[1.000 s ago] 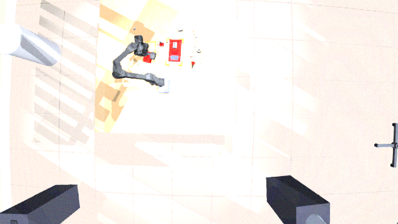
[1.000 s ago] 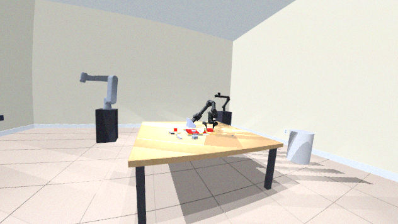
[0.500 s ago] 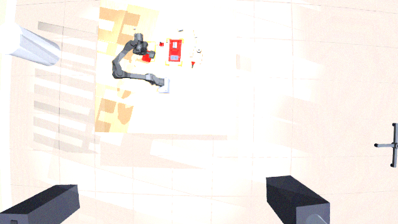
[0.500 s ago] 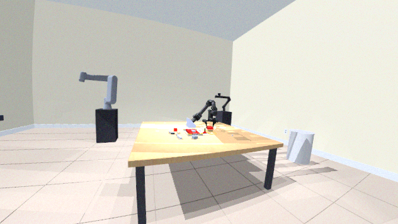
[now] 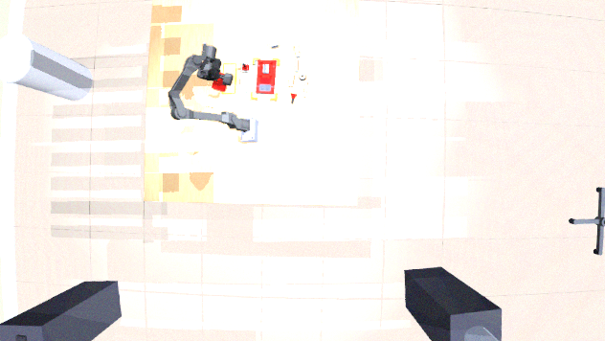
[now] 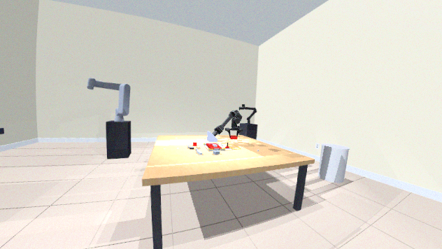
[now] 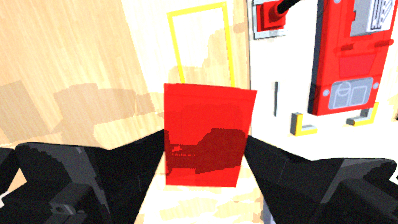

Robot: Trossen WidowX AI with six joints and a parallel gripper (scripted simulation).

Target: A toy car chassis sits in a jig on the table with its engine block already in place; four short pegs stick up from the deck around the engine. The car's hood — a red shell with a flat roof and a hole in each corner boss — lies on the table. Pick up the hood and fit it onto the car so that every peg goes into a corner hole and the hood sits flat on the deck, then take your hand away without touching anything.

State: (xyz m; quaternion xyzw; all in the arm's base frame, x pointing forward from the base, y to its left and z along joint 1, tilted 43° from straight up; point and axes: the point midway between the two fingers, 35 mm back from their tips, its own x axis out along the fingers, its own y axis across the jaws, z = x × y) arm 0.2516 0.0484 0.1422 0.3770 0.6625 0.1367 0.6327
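Right now the grey engine block is 25 cm to the right of my gripper tip, 8 cm ahead of it and 7 cm below it. From my gripper tip the other things lie so: black wheel: 46 cm to the right, 8 cm below, 3 cm ahead; then red hood: right at my gripper tip.
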